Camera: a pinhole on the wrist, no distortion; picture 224 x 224 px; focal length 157.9 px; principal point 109.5 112.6 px. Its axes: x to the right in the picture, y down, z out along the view. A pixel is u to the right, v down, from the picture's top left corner.
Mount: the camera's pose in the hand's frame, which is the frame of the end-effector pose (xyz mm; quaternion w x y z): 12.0 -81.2 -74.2 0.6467 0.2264 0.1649 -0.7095
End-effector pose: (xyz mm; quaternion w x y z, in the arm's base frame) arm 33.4 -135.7 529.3 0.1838 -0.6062 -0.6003 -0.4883
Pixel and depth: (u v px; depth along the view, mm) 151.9 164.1 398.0
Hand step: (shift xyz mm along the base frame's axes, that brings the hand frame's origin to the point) -297.8 305.1 -165.9
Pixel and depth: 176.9 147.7 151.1
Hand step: -195.8 76.8 -68.6
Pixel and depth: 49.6 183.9 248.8
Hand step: -80.2 242.7 -57.2
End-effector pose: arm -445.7 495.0 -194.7 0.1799 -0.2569 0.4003 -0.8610
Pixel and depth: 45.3 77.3 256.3
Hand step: 154.3 -6.8 182.1
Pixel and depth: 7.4 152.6 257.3
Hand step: 82.0 -119.6 211.9
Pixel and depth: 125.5 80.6 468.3
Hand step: 241.6 116.8 397.6
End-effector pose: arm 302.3 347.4 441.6 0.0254 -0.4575 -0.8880 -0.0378
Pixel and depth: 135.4 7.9 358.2
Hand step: -86.7 -368.9 -215.7
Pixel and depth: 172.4 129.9 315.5
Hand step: -294.8 -191.5 -141.4
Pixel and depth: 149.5 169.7 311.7
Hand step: -315.2 -104.6 -159.8
